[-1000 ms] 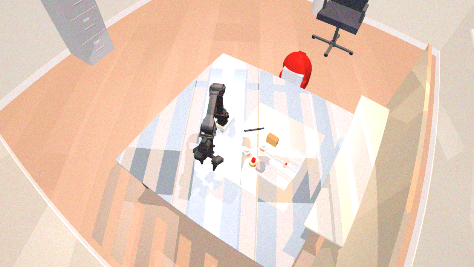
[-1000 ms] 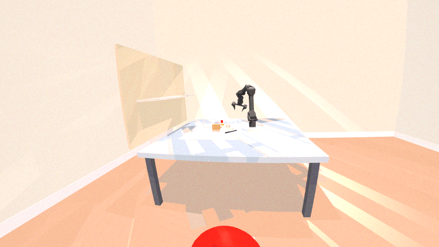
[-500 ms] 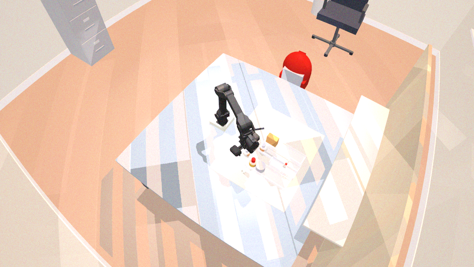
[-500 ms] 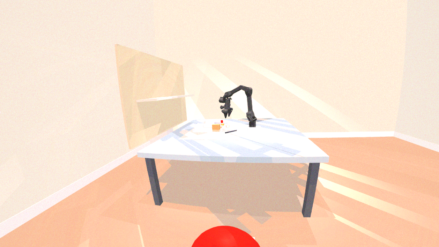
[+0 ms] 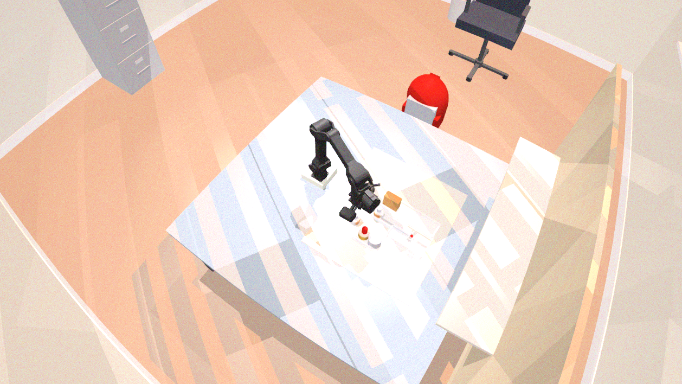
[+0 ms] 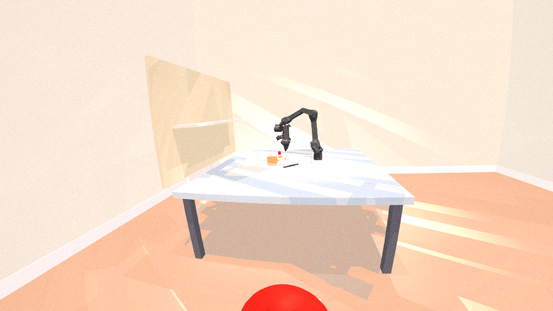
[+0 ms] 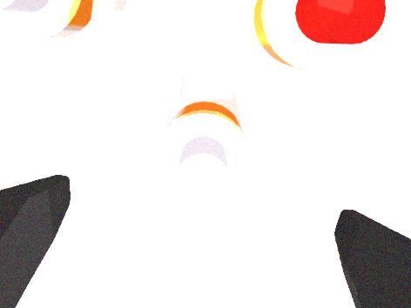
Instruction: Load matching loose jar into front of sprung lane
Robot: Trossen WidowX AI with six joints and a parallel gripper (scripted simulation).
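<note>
Now: the orange box 8 cm ahead of my gripper tip, 17 cm to the left of it and 5 cm below it. From my gripper tip the other things lie so: red mark: 25 cm ahead, 5 cm to the left, 2 cm below; then white pusher lane: 22 cm ahead, 6 cm to the left, 7 cm below; then thin black rod: 7 cm behind, 19 cm to the left, 9 cm below.
</note>
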